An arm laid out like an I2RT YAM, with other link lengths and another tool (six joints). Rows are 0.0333 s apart.
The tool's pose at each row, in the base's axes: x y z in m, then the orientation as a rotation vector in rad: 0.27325, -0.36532, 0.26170, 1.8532, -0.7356, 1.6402; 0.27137, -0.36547, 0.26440, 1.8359, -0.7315, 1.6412; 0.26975, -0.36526, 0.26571, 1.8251, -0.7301, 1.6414; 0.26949, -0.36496, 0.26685, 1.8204, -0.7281, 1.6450; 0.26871, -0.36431, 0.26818, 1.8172, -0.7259, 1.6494; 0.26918, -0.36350, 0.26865, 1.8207, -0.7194, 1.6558; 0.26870, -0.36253, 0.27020, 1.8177, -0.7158, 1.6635; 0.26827, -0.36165, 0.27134, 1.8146, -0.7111, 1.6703; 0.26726, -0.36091, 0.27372, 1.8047, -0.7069, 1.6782; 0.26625, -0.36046, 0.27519, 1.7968, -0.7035, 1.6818; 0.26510, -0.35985, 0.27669, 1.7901, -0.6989, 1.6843
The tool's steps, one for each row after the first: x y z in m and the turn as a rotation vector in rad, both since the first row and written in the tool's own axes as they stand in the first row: 0.00249, 0.00158, -0.00147, -0.0089, 0.0122, -0.0049; 0.00362, 0.00265, -0.00287, -0.0150, 0.0193, -0.0074; 0.00471, 0.00268, -0.00338, -0.0152, 0.0241, -0.0075; 0.00592, 0.00285, -0.00452, -0.0140, 0.0283, -0.0071; 0.00641, 0.00197, -0.00482, -0.0063, 0.0303, -0.0074; 0.00786, 0.00171, -0.00601, -0.0026, 0.0359, -0.0062; 0.00891, 0.00145, -0.00705, 0.0008, 0.0416, -0.0061; 0.01114, 0.00177, -0.00852, 0.0006, 0.0518, -0.0061; 0.01248, 0.00225, -0.00969, -0.0011, 0.0589, -0.0076; 0.01382, 0.00271, -0.01107, -0.0023, 0.0652, -0.0102
